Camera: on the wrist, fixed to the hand. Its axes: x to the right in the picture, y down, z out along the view.
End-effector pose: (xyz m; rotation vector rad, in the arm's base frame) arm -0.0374 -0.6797 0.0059 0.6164 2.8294 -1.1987
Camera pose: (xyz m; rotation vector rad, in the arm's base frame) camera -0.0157 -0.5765 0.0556 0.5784 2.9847 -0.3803
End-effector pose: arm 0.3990 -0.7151 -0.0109 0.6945 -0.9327 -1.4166
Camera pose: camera 0.5121 -0.7351 -0.0308 0.3151 -0.4805 -1.5735
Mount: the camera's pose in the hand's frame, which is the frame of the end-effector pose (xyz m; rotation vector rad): 0.0085 0.0385 -0.1097 -0.5411 0.0331 -0.0137
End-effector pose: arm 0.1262 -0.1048 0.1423 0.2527 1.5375 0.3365
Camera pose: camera 0.0146 -0.0714 0.1461 -0.1891 1.4216 0.7302
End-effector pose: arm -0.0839 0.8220 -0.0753 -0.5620 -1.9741 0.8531
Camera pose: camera 0.0085 0.8911 -0.0589 -0.8599 -2.1766 0.2857
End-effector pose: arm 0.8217 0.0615 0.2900 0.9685 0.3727 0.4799
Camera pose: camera 0.7649 0.1603 0.2652 0.4338 0.2581 0.5480
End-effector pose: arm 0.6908 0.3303 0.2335 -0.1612 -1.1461 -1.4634
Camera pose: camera 0.7748 0.2548 0.2048 -0.5008 -0.7022 -1.7547
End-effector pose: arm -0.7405 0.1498 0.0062 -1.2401 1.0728 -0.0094
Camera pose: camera -0.8281 0.0779 -0.0210 -1.7355 1.1342 0.2661
